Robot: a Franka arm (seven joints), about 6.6 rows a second.
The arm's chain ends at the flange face. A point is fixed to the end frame.
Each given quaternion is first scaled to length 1.
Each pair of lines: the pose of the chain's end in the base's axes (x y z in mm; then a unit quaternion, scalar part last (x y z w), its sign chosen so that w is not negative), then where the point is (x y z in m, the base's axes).
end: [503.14, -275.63, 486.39, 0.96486, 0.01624, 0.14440, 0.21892]
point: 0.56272 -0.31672 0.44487
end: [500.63, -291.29, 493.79, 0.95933, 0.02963, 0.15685, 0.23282]
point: 0.56214 -0.33204 0.45483
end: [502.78, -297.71, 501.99, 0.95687, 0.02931, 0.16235, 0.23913]
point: 0.56475 -0.33894 0.46429
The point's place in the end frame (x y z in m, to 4 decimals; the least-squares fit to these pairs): 0.0419 0.0175 0.0700
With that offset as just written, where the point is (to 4 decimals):
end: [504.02, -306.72, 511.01, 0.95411, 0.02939, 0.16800, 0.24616]
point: 0.5665 -0.3484 0.4747
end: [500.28, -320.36, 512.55, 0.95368, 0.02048, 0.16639, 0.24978]
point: 0.5620 -0.3634 0.4765
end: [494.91, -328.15, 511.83, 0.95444, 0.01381, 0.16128, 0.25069]
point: 0.5557 -0.3721 0.4753
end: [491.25, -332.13, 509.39, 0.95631, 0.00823, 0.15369, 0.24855]
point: 0.5510 -0.3767 0.4719
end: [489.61, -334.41, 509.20, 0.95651, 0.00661, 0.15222, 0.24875]
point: 0.5491 -0.3792 0.4715
